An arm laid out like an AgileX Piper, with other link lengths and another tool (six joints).
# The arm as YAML. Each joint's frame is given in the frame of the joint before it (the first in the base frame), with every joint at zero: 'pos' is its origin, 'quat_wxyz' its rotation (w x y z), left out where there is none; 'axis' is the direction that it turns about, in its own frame. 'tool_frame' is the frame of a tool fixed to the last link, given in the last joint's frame.
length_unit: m
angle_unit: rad
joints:
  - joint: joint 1
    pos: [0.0, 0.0, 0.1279]
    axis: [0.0, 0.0, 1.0]
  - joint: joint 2
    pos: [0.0, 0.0, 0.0]
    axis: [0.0, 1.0, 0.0]
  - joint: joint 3
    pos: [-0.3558, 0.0, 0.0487]
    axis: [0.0, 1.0, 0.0]
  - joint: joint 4
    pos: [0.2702, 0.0, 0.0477]
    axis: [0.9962, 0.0, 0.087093]
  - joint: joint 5
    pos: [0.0, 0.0, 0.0]
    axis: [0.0, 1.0, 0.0]
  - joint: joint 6
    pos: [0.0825, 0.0, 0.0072]
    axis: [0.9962, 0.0, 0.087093]
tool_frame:
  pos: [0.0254, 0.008, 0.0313]
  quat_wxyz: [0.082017, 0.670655, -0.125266, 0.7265]
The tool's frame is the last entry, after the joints.
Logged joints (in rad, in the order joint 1, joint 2, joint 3, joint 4, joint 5, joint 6), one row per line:
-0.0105, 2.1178, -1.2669, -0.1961, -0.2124, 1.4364
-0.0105, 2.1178, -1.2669, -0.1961, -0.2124, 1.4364
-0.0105, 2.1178, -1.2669, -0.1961, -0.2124, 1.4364
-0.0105, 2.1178, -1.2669, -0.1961, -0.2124, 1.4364
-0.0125, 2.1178, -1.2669, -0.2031, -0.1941, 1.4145
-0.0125, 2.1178, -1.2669, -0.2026, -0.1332, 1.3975
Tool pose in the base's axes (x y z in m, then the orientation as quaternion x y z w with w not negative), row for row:
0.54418, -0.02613, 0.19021, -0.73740, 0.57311, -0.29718, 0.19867
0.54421, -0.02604, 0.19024, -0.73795, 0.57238, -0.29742, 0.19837
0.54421, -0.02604, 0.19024, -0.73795, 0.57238, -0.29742, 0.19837
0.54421, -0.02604, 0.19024, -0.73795, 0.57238, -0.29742, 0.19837
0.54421, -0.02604, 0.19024, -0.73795, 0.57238, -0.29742, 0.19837
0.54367, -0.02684, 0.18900, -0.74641, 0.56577, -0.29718, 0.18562
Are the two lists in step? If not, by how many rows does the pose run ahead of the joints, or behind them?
The pose runs 1 row behind the joints: the pose in row i belongs to the joints in row i - 1.
